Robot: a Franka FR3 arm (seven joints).
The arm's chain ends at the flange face. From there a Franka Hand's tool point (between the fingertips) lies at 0.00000 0.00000 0.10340 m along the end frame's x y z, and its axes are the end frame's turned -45 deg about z.
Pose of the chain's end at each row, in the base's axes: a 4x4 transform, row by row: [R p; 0 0 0 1], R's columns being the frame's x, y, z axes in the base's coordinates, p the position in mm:
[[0.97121, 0.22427, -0.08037, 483.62], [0.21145, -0.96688, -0.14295, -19.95], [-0.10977, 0.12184, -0.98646, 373.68], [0, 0, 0, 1]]
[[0.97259, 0.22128, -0.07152, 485.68], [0.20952, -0.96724, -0.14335, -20.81], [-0.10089, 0.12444, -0.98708, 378.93], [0, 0, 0, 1]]
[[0.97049, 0.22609, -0.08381, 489.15], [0.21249, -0.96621, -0.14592, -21.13], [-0.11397, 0.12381, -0.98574, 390.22], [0, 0, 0, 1]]
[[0.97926, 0.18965, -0.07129, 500.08], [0.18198, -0.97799, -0.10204, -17.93], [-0.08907, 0.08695, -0.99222, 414.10], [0, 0, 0, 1]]
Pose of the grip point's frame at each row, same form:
[[0.52817, 0.84533, -0.08037, 475.31], [0.83321, -0.53417, -0.14295, -34.73], [-0.16377, 0.00853, -0.98646, 271.68], [0, 0, 0, 1]]
[[0.53126, 0.84419, -0.07152, 478.28], [0.83209, -0.53579, -0.14335, -35.63], [-0.15933, 0.01665, -0.98708, 276.87], [0, 0, 0, 1]]
[[0.52637, 0.84611, -0.08381, 480.48], [0.83347, -0.53296, -0.14592, -36.22], [-0.16814, 0.00696, -0.98574, 288.29], [0, 0, 0, 1]]
[[0.55834, 0.82654, -0.07129, 492.71], [0.82022, -0.56286, -0.10204, -28.48], [-0.12446, -0.00150, -0.99222, 311.50], [0, 0, 0, 1]]

